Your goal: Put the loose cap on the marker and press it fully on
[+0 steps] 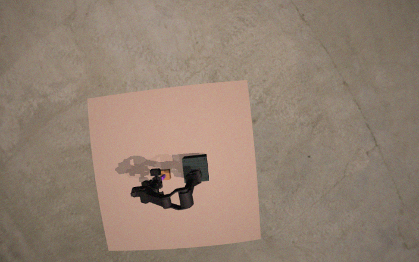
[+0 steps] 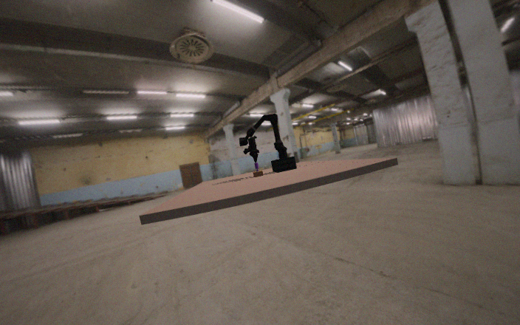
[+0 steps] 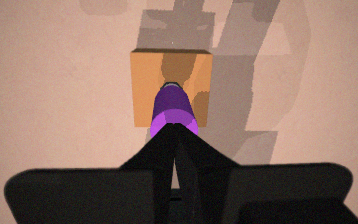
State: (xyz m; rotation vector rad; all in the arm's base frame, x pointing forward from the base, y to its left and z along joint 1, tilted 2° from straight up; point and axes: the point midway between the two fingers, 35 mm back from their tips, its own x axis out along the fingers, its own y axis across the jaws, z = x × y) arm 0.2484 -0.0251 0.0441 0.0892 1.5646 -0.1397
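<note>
Now: gripper tip 100 mm above the holder block. Also, from my gripper tip: purple cap: 30 mm below.
</note>
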